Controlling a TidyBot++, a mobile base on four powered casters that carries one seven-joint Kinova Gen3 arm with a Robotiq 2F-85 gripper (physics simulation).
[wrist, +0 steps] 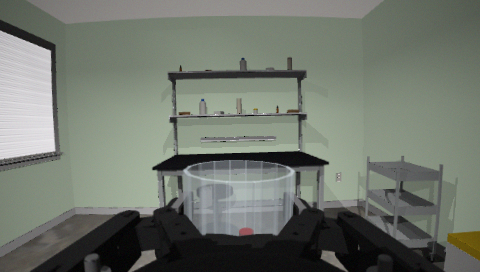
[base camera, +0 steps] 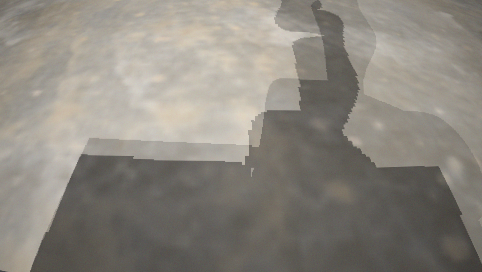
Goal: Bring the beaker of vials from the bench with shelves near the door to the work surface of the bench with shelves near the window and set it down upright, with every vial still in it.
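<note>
The clear beaker (wrist: 239, 192) stands upright in the wrist view, low in the middle. One red vial cap (wrist: 246, 232) shows through its wall; its lower part and any other vials are hidden or too faint to tell. My gripper (wrist: 238, 204) is shut on the beaker, with a finger at each side. A bench with shelves (wrist: 172, 162) stands ahead against the far wall, some distance beyond the beaker, with a window to its left. Its black work surface shows behind the beaker's rim. The beaker and gripper do not show in the base camera view.
Bottles and small containers stand on the two shelves (wrist: 237, 74). A dark stool (wrist: 215, 190) shows faintly through the beaker, by the bench. A grey cart (wrist: 441, 192) stands at the right, with a yellow-topped piece (wrist: 467, 241) nearer. The robot's shadow lies on the floor (base camera: 75, 75).
</note>
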